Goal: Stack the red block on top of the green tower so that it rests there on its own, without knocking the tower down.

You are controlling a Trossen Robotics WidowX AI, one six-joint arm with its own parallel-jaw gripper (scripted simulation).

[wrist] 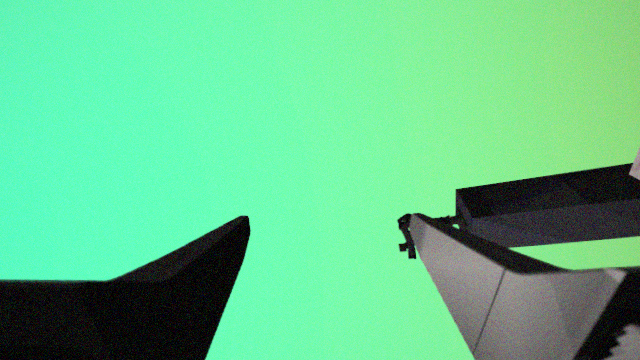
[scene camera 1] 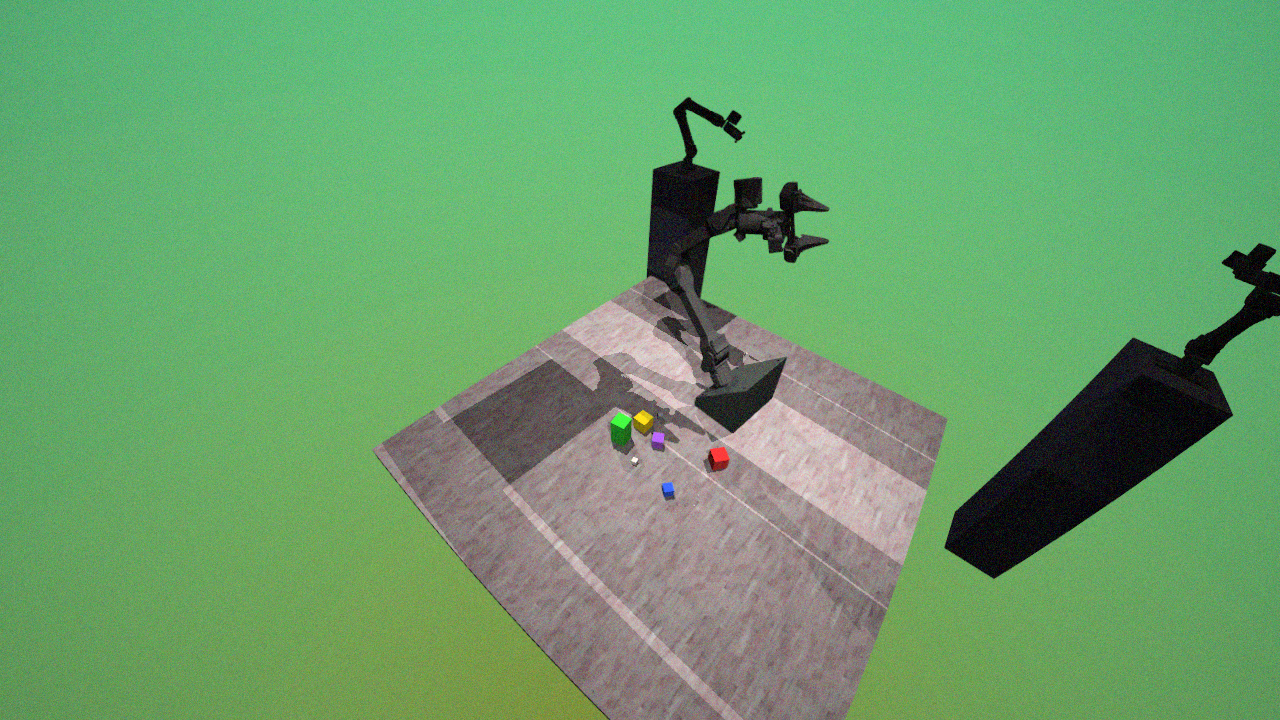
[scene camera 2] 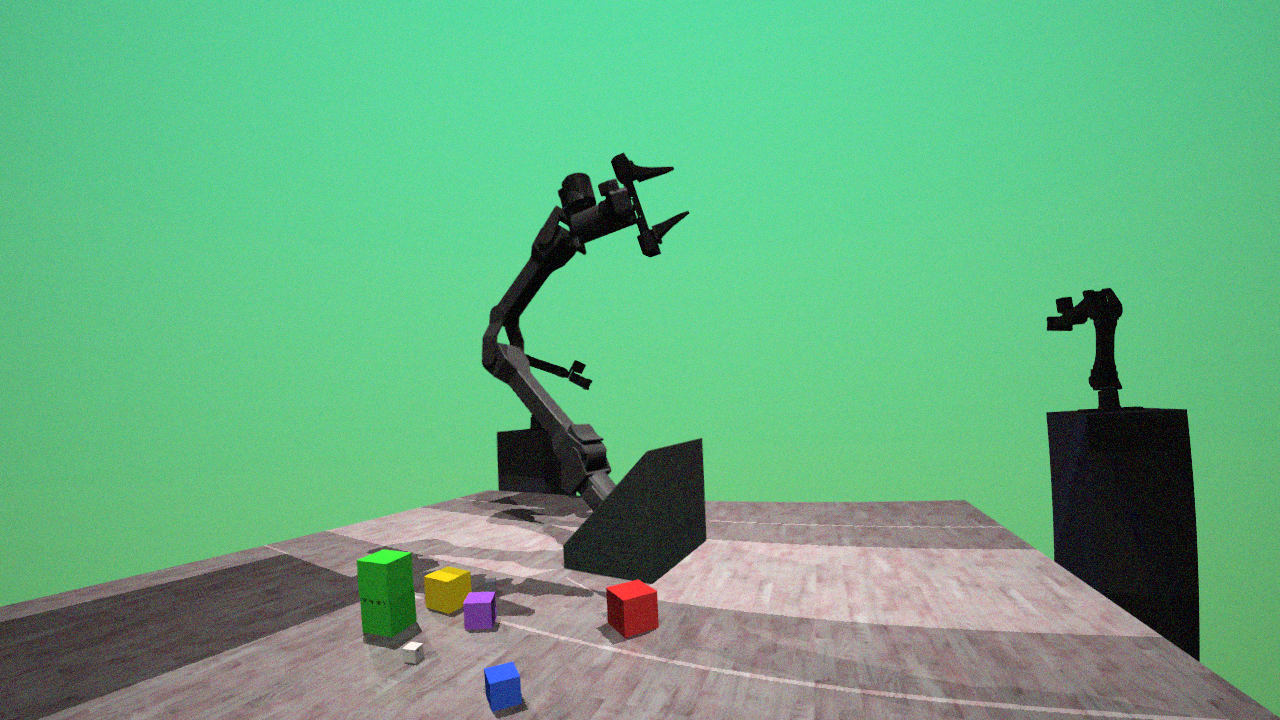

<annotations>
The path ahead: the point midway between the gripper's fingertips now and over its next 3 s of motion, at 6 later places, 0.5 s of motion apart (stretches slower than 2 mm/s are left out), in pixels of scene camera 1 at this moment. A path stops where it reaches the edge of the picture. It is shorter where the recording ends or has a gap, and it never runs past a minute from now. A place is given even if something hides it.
The gripper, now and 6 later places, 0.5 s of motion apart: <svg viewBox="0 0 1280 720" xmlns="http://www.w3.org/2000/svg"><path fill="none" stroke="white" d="M828 225L827 310L777 406L730 437L722 445L720 452L719 458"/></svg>
</annotations>
